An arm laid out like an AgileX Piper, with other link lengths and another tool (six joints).
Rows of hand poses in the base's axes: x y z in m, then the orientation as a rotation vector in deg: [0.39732, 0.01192, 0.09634, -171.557, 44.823, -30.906]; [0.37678, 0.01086, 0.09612, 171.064, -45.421, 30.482]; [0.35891, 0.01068, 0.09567, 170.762, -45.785, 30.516]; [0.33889, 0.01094, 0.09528, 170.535, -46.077, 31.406]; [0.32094, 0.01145, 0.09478, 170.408, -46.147, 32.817]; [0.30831, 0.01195, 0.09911, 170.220, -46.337, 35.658]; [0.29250, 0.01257, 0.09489, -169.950, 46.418, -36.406]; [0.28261, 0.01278, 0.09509, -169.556, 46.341, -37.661]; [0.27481, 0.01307, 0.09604, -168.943, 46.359, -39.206]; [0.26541, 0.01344, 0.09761, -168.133, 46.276, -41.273]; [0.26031, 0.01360, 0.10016, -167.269, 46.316, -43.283]
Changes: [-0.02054, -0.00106, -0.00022, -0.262, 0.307, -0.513]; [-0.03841, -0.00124, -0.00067, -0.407, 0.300, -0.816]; [-0.05843, -0.00098, -0.00106, -0.505, -0.269, -1.027]; [-0.07638, -0.00047, -0.00156, -0.579, -1.178, -1.064]; [-0.08901, 0.00003, 0.00277, -0.616, -3.023, -1.136]; [-0.10482, 0.00065, -0.00145, -0.610, -3.538, -1.208]; [-0.11471, 0.00086, -0.00125, -0.692, -4.380, -1.202]; [-0.12251, 0.00115, -0.00030, -0.706, -5.455, -1.271]; [-0.13191, 0.00152, 0.00127, -0.742, -6.895, -1.297]; [-0.13701, 0.00168, 0.00382, -0.752, -8.313, -1.407]
